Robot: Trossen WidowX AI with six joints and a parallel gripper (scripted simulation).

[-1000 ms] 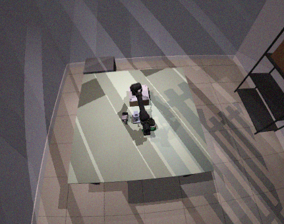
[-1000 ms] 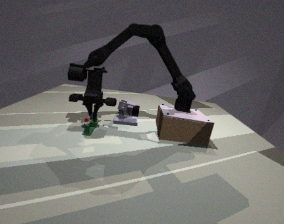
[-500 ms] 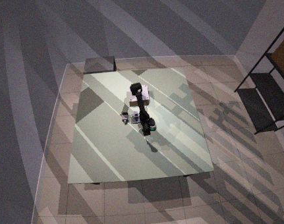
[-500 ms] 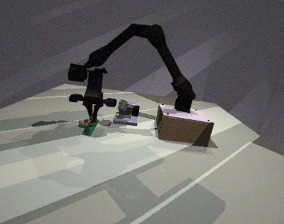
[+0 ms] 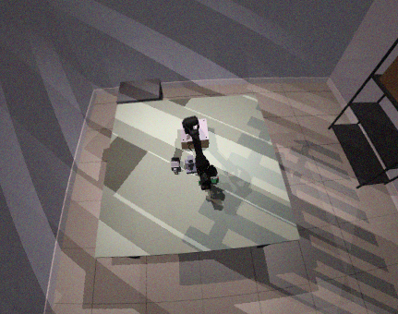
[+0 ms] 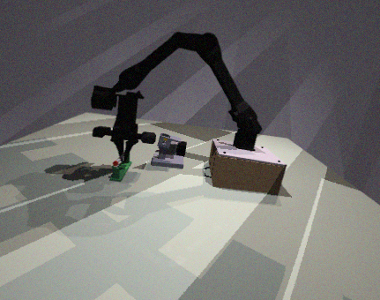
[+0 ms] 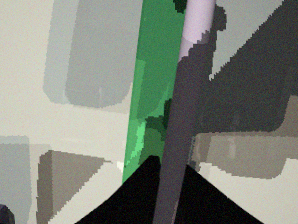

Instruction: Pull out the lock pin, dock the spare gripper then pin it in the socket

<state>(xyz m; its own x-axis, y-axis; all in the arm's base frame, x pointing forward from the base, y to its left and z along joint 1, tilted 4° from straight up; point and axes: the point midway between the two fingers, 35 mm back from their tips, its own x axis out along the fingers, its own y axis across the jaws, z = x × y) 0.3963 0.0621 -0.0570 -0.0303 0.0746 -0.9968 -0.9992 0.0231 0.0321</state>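
My gripper tip is now 20 mm to the right of the green cradle. Also, from my gripper tip: socket (130 mm behind, 90 mm to the right, 30 mm above); spare gripper (150 mm behind, 200 mm to the right).
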